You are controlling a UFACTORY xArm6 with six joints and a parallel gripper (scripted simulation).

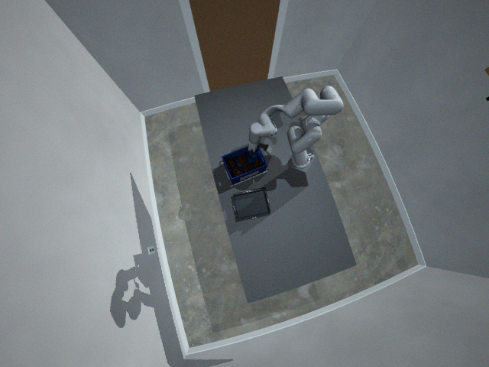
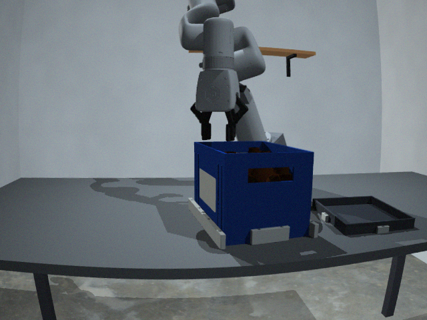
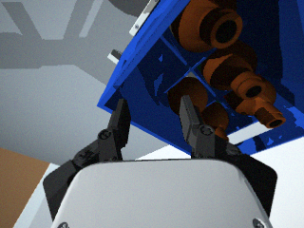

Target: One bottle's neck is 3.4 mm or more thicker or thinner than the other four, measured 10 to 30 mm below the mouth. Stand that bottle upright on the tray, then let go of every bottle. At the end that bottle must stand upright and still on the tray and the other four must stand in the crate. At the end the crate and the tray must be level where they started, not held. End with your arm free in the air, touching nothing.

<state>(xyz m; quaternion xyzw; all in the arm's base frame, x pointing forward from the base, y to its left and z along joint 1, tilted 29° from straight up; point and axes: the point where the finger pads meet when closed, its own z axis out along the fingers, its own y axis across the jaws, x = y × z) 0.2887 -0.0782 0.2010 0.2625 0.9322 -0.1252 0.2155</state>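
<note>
The bottle is 9 cm ahead of my hand, 2 cm to the left of it and 11 cm below it. The rest, counted from my hand: blue crate: 8 cm ahead, 6 cm to the left, 12 cm below; then dark tray: 10 cm ahead, 35 cm to the left, 19 cm below.
</note>
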